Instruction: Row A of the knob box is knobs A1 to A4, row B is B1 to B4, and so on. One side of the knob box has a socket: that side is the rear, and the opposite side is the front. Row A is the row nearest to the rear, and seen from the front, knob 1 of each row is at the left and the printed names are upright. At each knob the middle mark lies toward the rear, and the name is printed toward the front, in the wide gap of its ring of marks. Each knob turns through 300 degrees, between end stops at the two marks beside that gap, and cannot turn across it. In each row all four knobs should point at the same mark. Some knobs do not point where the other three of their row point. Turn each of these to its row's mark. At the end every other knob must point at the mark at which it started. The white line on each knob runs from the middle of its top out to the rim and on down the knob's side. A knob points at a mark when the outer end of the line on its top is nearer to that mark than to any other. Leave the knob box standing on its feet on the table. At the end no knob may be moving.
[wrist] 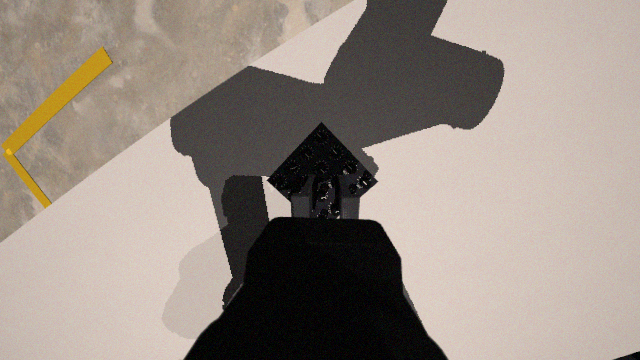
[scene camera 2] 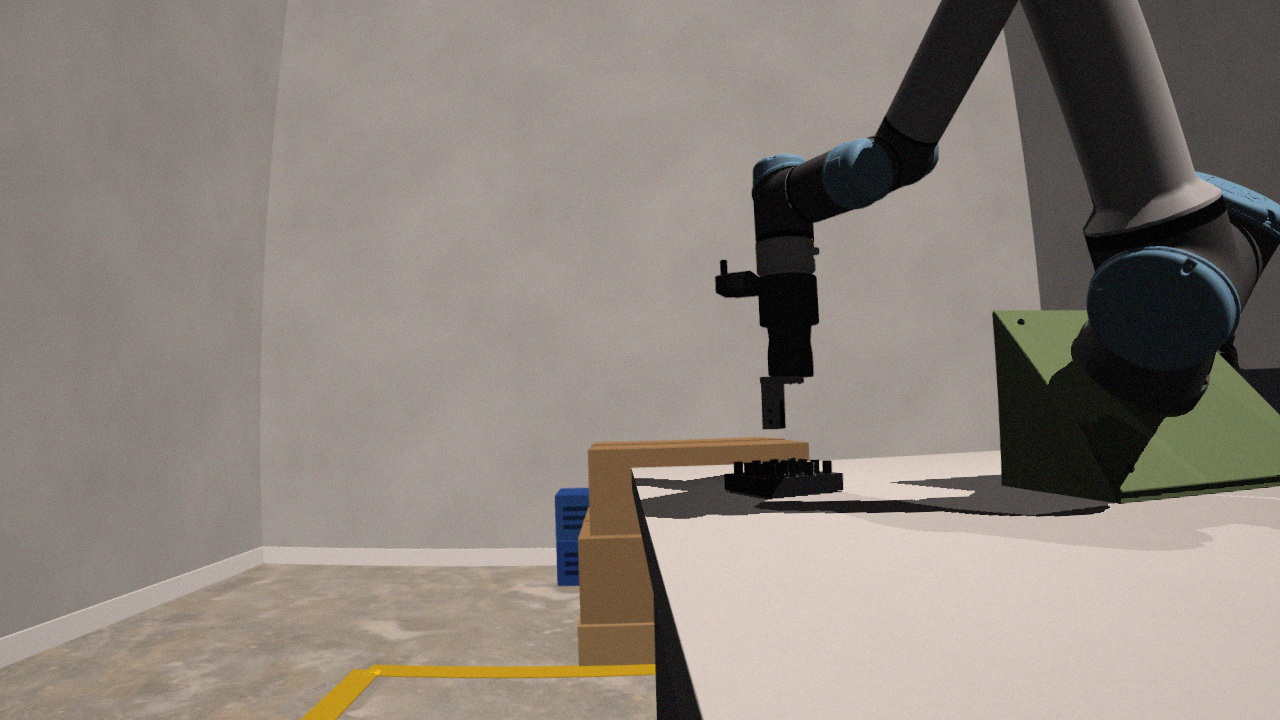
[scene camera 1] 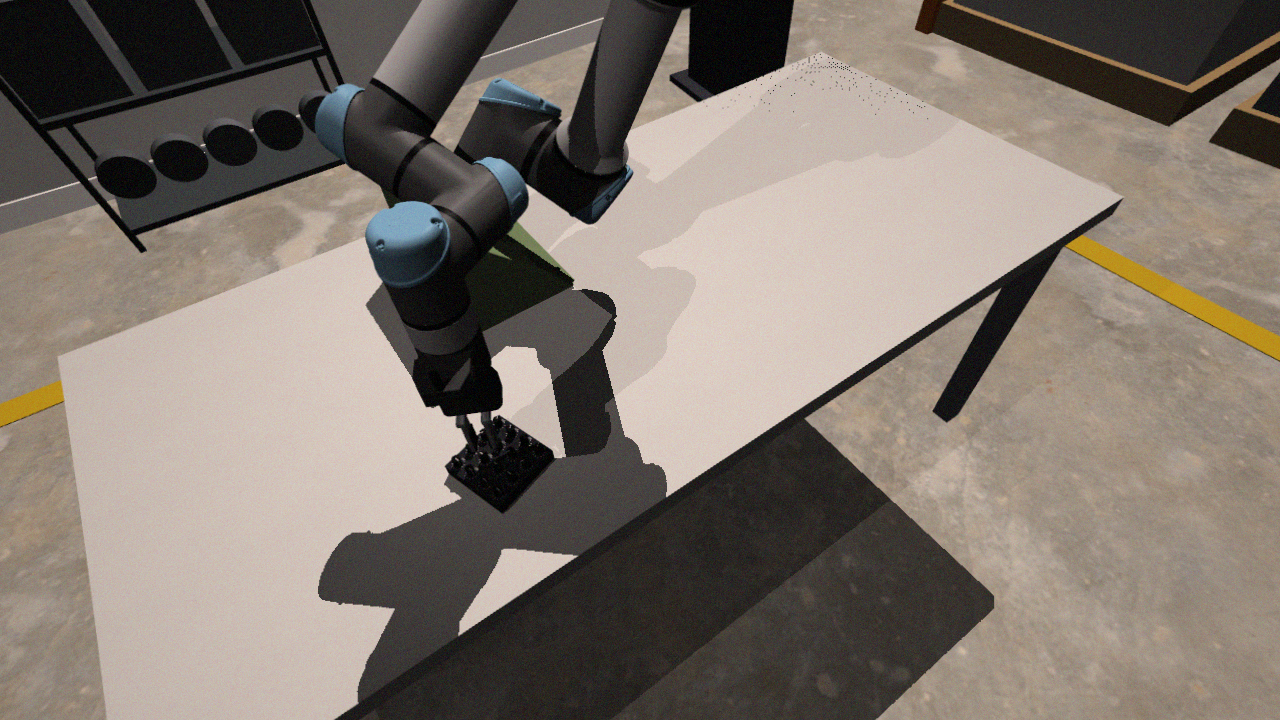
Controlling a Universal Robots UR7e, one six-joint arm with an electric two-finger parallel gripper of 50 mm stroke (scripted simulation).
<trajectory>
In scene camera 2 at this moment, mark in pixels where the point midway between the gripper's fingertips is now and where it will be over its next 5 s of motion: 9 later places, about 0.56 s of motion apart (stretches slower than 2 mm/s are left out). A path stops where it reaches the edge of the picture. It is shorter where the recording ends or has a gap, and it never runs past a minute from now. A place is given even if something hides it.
My gripper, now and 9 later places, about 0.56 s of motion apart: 774,428; 779,424; 786,421; 789,423; 790,435; 790,450; 789,457; 790,458; 791,466; 790,469
</trajectory>
